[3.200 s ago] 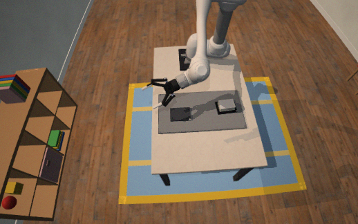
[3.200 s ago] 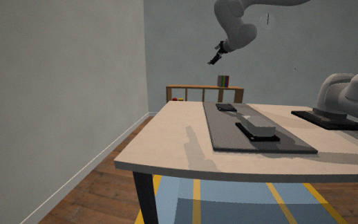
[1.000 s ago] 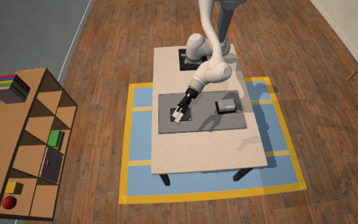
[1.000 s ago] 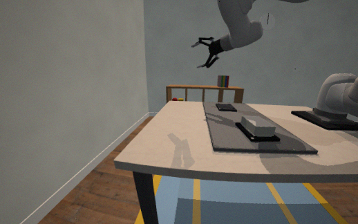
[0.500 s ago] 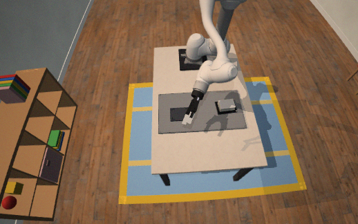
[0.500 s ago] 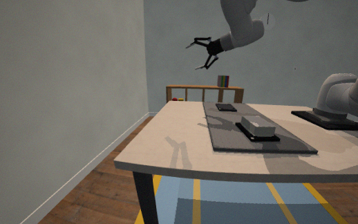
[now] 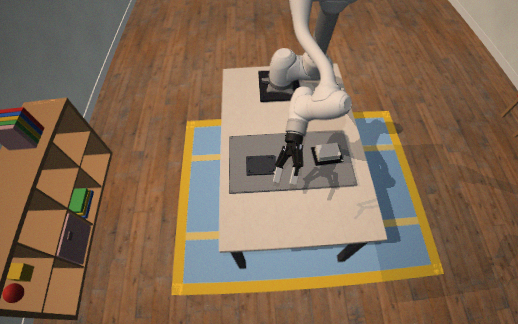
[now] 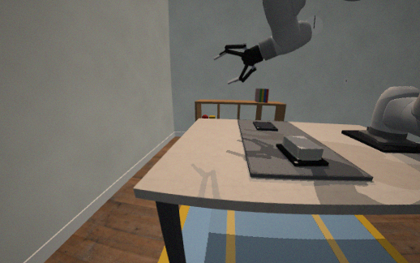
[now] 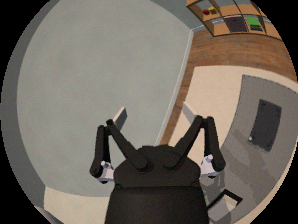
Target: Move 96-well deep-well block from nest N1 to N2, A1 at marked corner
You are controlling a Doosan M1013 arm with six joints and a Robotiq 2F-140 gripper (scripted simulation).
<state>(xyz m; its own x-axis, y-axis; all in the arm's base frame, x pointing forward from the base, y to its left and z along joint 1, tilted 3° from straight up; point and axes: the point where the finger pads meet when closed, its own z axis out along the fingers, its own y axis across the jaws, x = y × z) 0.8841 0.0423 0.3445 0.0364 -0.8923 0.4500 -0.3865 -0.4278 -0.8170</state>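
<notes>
Now: the 96-well deep-well block 350 mm behind my hand, 240 mm to the left of it and 290 mm below it.
</notes>
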